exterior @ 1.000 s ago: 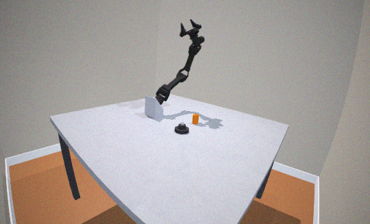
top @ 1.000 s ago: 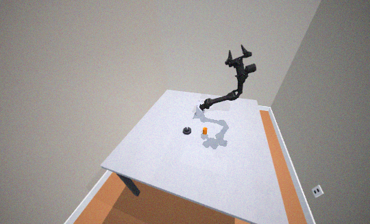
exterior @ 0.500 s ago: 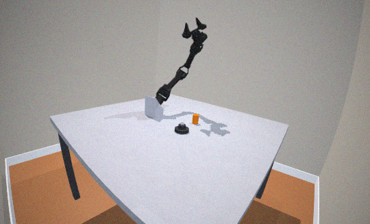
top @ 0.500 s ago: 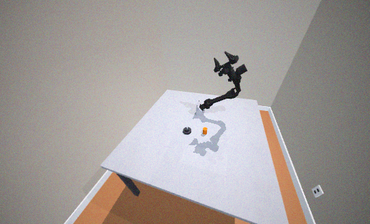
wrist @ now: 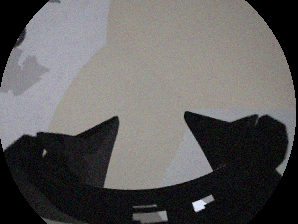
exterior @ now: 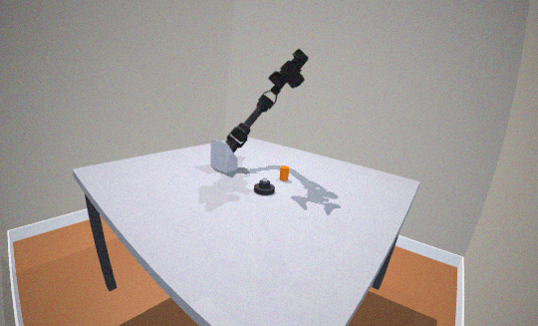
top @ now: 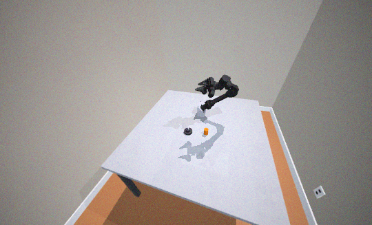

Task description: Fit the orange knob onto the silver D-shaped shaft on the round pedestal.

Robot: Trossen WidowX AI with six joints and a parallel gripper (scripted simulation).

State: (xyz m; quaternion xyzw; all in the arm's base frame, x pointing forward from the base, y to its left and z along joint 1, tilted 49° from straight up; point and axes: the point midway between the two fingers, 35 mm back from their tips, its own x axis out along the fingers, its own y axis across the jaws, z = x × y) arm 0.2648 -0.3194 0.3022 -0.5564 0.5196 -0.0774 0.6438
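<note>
Now: the orange knob 46 cm below my gripper tip, 9 cm to the left of it and 2 cm behind it. Round my gripper tip: round pedestal 48 cm below, 8 cm to the right, 1 cm behind.
</note>
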